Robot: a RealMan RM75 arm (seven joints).
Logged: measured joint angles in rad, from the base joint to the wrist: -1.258, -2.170, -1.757, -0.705, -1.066, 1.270, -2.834; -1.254, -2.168, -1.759, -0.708, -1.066, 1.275, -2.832; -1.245, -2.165, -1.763, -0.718, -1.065, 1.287, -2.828; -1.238, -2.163, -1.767, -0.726, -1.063, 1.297, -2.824; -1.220, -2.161, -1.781, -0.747, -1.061, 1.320, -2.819; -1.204, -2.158, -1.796, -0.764, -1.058, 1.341, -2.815; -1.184, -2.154, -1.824, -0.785, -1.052, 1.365, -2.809; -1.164, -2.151, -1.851, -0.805, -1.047, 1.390, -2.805; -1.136, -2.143, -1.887, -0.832, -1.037, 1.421, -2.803; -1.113, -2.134, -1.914, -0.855, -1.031, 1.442, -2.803; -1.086, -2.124, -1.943, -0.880, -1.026, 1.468, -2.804; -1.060, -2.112, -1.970, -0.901, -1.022, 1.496, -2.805; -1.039, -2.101, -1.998, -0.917, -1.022, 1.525, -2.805; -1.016, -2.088, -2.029, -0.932, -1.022, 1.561, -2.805; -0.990, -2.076, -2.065, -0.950, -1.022, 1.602, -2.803; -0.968, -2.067, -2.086, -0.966, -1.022, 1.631, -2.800
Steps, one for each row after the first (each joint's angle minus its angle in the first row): 0.004, 0.002, -0.002, -0.003, 0.000, 0.005, 0.002; 0.013, 0.005, -0.006, -0.013, 0.001, 0.017, 0.006; 0.020, 0.007, -0.010, -0.021, 0.003, 0.027, 0.010; 0.038, 0.009, -0.024, -0.042, 0.005, 0.050, 0.015; 0.054, 0.012, -0.039, -0.059, 0.008, 0.071, 0.019; 0.074, 0.016, -0.067, -0.080, 0.014, 0.095, 0.025; 0.094, 0.019, -0.094, -0.100, 0.019, 0.120, 0.029; 0.122, 0.027, -0.130, -0.127, 0.029, 0.151, 0.031; 0.145, 0.036, -0.157, -0.150, 0.035, 0.172, 0.031; 0.172, 0.046, -0.186, -0.175, 0.040, 0.198, 0.030; 0.198, 0.058, -0.213, -0.196, 0.044, 0.226, 0.029; 0.219, 0.069, -0.241, -0.212, 0.044, 0.255, 0.029; 0.242, 0.082, -0.272, -0.227, 0.044, 0.291, 0.029; 0.268, 0.094, -0.308, -0.245, 0.044, 0.332, 0.031; 0.290, 0.103, -0.329, -0.261, 0.044, 0.361, 0.034
